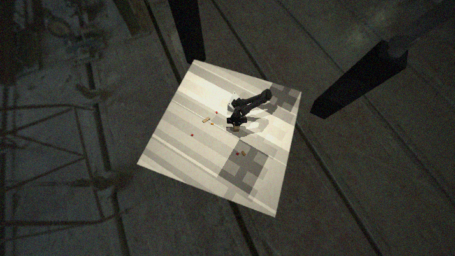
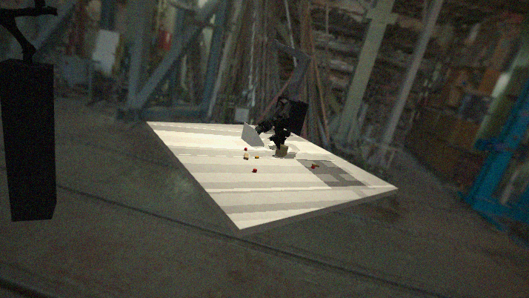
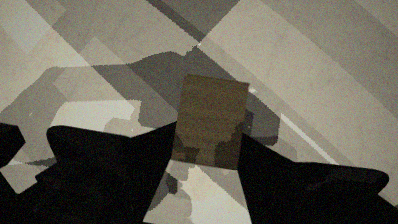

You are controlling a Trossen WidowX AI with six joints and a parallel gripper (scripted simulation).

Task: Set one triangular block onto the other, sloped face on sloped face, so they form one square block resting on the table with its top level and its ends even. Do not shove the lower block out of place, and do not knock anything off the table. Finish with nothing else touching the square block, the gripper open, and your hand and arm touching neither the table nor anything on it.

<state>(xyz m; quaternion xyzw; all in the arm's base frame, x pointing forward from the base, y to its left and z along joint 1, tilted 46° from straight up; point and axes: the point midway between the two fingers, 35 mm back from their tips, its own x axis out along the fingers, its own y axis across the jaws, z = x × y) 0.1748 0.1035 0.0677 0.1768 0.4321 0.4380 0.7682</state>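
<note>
Now: the brown wooden triangular block 1 cm behind my gripper tip and 1 cm above it. From my gripper tip the other things lie so: small yellow block 23 cm to the right, 8 cm ahead, 4 cm below; then tan block 30 cm to the right, 8 cm ahead, 3 cm below.
</note>
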